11 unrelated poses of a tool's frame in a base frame.
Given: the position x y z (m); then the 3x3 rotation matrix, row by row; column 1 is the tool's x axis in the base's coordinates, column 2 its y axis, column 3 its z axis. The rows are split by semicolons.
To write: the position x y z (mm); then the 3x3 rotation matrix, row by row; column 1 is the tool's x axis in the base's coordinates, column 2 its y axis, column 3 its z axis. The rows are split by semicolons. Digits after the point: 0 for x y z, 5 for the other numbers.
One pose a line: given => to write
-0.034, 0.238, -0.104; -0.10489, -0.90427, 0.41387; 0.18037, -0.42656, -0.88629; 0.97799, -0.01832, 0.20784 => -34, 238, -104; -0.10489, -0.90427, 0.41387; 0.18037, -0.42656, -0.88629; 0.97799, -0.01832, 0.20784
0.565, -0.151, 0.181; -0.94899, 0.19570, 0.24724; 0.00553, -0.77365, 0.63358; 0.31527, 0.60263, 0.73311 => 565, -151, 181; -0.94899, 0.19570, 0.24724; 0.00553, -0.77365, 0.63358; 0.31527, 0.60263, 0.73311
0.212, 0.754, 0.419; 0.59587, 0.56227, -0.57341; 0.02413, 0.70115, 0.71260; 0.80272, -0.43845, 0.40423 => 212, 754, 419; 0.59587, 0.56227, -0.57341; 0.02413, 0.70115, 0.71260; 0.80272, -0.43845, 0.40423
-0.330, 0.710, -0.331; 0.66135, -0.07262, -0.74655; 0.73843, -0.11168, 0.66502; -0.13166, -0.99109, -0.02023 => -330, 710, -331; 0.66135, -0.07262, -0.74655; 0.73843, -0.11168, 0.66502; -0.13166, -0.99109, -0.02023
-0.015, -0.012, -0.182; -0.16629, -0.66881, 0.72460; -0.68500, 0.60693, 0.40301; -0.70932, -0.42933, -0.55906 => -15, -12, -182; -0.16629, -0.66881, 0.72460; -0.68500, 0.60693, 0.40301; -0.70932, -0.42933, -0.55906
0.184, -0.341, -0.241; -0.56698, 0.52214, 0.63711; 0.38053, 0.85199, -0.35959; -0.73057, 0.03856, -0.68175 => 184, -341, -241; -0.56698, 0.52214, 0.63711; 0.38053, 0.85199, -0.35959; -0.73057, 0.03856, -0.68175
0.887, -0.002, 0.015; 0.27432, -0.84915, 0.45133; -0.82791, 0.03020, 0.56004; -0.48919, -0.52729, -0.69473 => 887, -2, 15; 0.27432, -0.84915, 0.45133; -0.82791, 0.03020, 0.56004; -0.48919, -0.52729, -0.69473
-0.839, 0.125, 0.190; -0.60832, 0.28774, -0.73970; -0.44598, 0.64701, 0.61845; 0.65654, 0.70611, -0.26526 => -839, 125, 190; -0.60832, 0.28774, -0.73970; -0.44598, 0.64701, 0.61845; 0.65654, 0.70611, -0.26526
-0.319, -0.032, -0.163; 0.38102, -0.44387, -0.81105; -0.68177, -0.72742, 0.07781; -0.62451, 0.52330, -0.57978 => -319, -32, -163; 0.38102, -0.44387, -0.81105; -0.68177, -0.72742, 0.07781; -0.62451, 0.52330, -0.57978
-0.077, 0.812, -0.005; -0.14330, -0.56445, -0.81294; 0.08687, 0.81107, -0.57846; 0.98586, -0.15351, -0.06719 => -77, 812, -5; -0.14330, -0.56445, -0.81294; 0.08687, 0.81107, -0.57846; 0.98586, -0.15351, -0.06719
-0.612, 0.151, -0.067; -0.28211, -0.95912, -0.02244; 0.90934, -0.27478, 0.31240; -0.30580, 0.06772, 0.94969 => -612, 151, -67; -0.28211, -0.95912, -0.02244; 0.90934, -0.27478, 0.31240; -0.30580, 0.06772, 0.94969
